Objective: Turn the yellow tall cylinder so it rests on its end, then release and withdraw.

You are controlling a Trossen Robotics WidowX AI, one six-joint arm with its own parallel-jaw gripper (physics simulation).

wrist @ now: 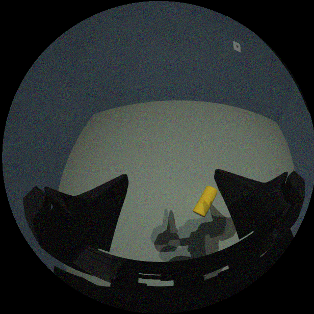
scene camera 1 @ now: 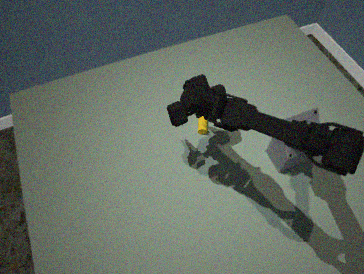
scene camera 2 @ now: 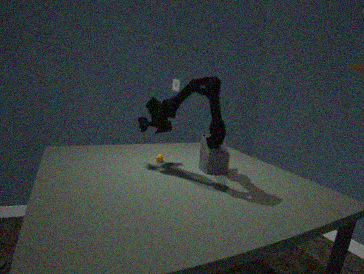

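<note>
The yellow tall cylinder [scene camera 1: 202, 125] [scene camera 2: 159, 158] [wrist: 205, 201] lies on its side on the table. In the first scene view its upper part is hidden behind the gripper. In the wrist view it shows whole, right of centre and slanted, close beside the right finger in the picture. My gripper [scene camera 1: 196, 120] [scene camera 2: 154, 129] [wrist: 172, 176] is wide open and empty. It hangs above the table, higher than the cylinder and not touching it, as the second scene view shows.
The grey-green table [scene camera 1: 100, 200] [scene camera 2: 100, 210] [wrist: 150, 135] carries the arm's grey base block [scene camera 1: 285, 152] [scene camera 2: 214, 161]. The arm's shadows fall on the table near the cylinder. A blue wall with a white outlet plate [scene camera 2: 176, 85] [wrist: 237, 46] stands behind the table.
</note>
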